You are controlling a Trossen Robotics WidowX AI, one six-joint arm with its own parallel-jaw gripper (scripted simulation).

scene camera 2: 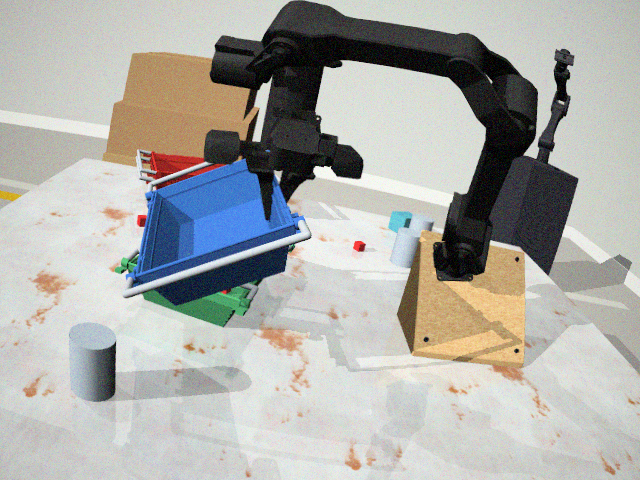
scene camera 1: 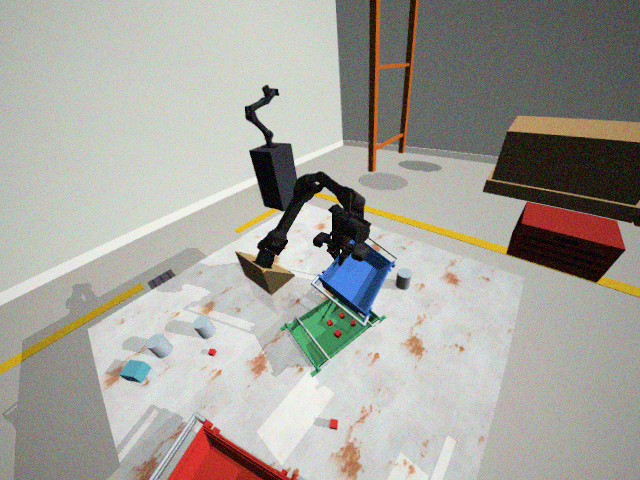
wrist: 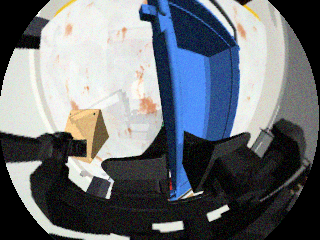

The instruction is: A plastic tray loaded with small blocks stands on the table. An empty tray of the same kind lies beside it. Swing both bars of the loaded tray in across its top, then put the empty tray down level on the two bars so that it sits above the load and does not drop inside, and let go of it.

Scene:
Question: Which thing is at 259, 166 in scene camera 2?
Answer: My gripper.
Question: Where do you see a blue tray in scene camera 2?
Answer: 206, 234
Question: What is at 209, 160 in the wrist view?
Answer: My gripper.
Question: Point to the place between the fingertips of my gripper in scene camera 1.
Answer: At 339, 264

